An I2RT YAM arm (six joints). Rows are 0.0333 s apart.
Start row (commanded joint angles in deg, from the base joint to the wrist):
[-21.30 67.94 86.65 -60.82 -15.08 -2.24]
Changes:
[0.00 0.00 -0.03 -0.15 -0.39 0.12]
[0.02 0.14 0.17 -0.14 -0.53 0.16]
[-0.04 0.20 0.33 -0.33 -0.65 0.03]
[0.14 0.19 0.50 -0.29 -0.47 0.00]
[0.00 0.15 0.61 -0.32 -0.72 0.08]
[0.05 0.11 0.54 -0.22 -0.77 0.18]
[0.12 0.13 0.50 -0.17 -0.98 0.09]
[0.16 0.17 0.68 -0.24 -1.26 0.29]
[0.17 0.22 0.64 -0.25 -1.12 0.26]
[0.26 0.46 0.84 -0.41 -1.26 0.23]
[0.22 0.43 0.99 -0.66 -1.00 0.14]
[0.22 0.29 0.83 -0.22 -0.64 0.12]
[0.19 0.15 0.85 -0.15 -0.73 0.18]
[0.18 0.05 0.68 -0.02 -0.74 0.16]
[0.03 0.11 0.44 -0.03 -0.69 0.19]
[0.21 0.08 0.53 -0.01 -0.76 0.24]
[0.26 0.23 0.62 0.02 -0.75 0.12]
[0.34 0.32 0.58 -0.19 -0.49 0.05]
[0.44 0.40 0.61 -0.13 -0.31 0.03]
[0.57 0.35 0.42 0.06 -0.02 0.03]
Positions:
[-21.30 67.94 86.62 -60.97 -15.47 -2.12]
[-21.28 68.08 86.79 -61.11 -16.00 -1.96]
[-21.32 68.28 87.12 -61.44 -16.65 -1.93]
[-21.18 68.47 87.62 -61.73 -17.12 -1.93]
[-21.18 68.62 88.23 -62.05 -17.84 -1.85]
[-21.13 68.73 88.77 -62.27 -18.61 -1.67]
[-21.01 68.86 89.27 -62.44 -19.59 -1.58]
[-20.85 69.03 89.95 -62.68 -20.85 -1.29]
[-20.68 69.25 90.59 -62.93 -21.97 -1.03]
[-20.42 69.71 91.43 -63.34 -23.23 -0.80]
[-20.20 70.14 92.42 -64.00 -24.23 -0.66]
[-19.98 70.43 93.25 -64.22 -24.87 -0.54]
[-19.79 70.58 94.10 -64.37 -25.60 -0.36]
[-19.61 70.63 94.78 -64.39 -26.34 -0.20]
[-19.58 70.74 95.22 -64.42 -27.03 -0.01]
[-19.37 70.82 95.75 -64.43 -27.79 0.23]
[-19.11 71.05 96.37 -64.41 -28.54 0.35]
[-18.77 71.37 96.95 -64.60 -29.03 0.40]
[-18.33 71.77 97.56 -64.73 -29.34 0.43]
[-17.76 72.12 97.98 -64.67 -29.36 0.46]

